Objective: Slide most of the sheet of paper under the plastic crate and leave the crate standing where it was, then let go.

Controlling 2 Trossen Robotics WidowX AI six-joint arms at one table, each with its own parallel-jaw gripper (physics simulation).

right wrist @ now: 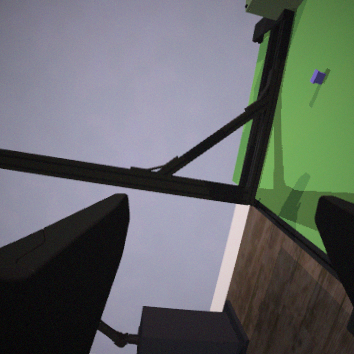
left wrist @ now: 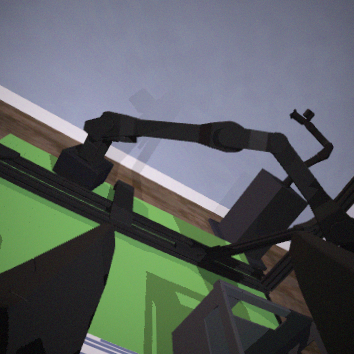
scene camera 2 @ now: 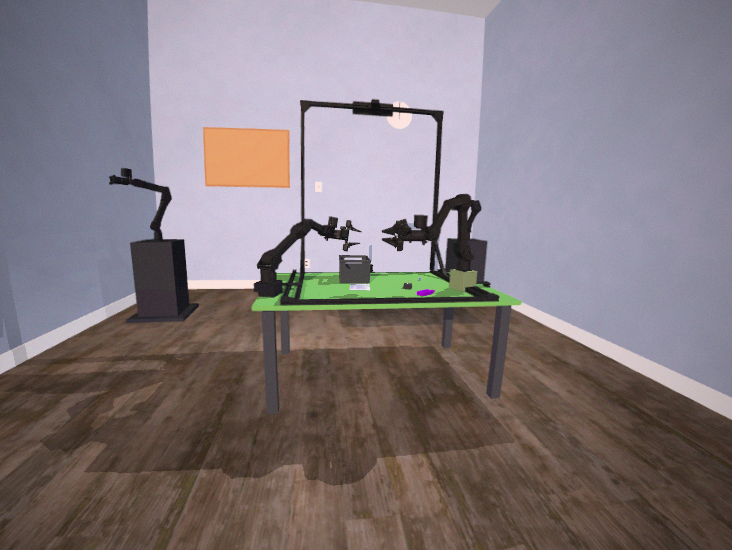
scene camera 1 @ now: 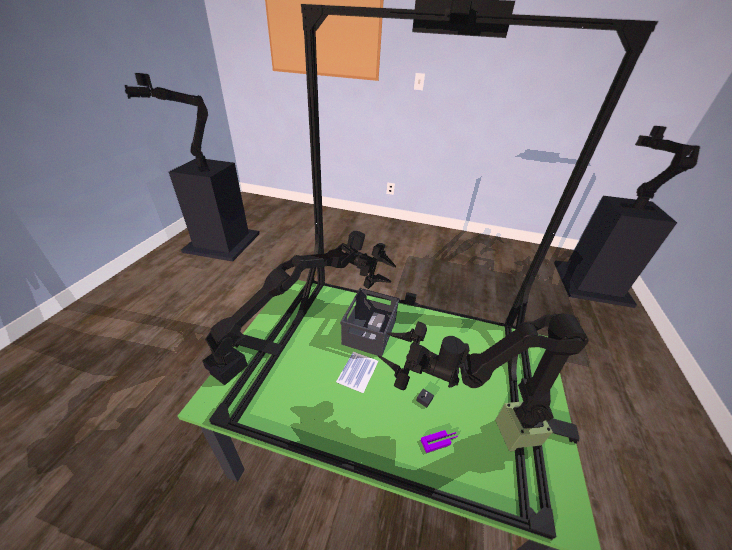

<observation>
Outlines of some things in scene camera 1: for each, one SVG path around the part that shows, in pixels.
My left gripper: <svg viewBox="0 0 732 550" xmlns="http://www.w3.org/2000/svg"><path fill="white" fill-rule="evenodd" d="M419 321L416 324L415 330L412 328L409 332L387 333L392 337L408 342L413 340L409 353L406 356L404 368L401 369L399 365L378 355L395 372L396 380L394 386L400 390L406 390L410 379L408 376L410 370L419 374L425 372L433 375L439 355L419 345L420 341L424 341L427 332L426 324Z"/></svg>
My right gripper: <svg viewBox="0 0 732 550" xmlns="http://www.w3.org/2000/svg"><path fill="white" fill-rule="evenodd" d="M378 243L373 247L373 258L368 256L367 253L360 253L356 258L356 268L360 269L361 276L366 276L363 284L365 288L369 289L375 282L391 283L391 280L380 274L374 275L377 262L383 262L389 266L396 267L385 253L385 244Z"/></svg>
A dark plastic crate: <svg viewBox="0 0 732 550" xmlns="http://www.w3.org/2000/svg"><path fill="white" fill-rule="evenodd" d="M359 288L340 322L341 345L382 356L390 337L387 333L392 332L396 321L400 298ZM362 335L365 332L375 334L376 340ZM374 312L385 315L380 331L368 328L368 323ZM367 294L391 300L391 305L367 299Z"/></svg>
</observation>
